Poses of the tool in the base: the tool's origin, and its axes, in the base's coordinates. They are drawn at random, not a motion.
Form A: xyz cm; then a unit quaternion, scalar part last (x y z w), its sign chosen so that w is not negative.
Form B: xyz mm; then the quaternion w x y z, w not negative. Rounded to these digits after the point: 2 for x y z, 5 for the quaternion.
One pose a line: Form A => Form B
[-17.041 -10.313 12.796 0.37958 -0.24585 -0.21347 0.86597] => [-170.41 -103.13 127.96 0.86597 0.37958 -0.24585 -0.21347]
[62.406 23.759 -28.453 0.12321 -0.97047 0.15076 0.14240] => [624.06 237.59 -284.53 0.14240 0.12321 -0.97047 0.15076]
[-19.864 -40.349 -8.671 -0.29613 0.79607 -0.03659 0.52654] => [-198.64 -403.49 -86.71 0.52654 -0.29613 0.79607 -0.03659]
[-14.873 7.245 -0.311 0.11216 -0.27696 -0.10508 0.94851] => [-148.73 72.45 -3.11 0.94851 0.11216 -0.27696 -0.10508]
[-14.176 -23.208 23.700 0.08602 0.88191 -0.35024 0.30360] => [-141.76 -232.08 237.00 0.30360 0.08602 0.88191 -0.35024]
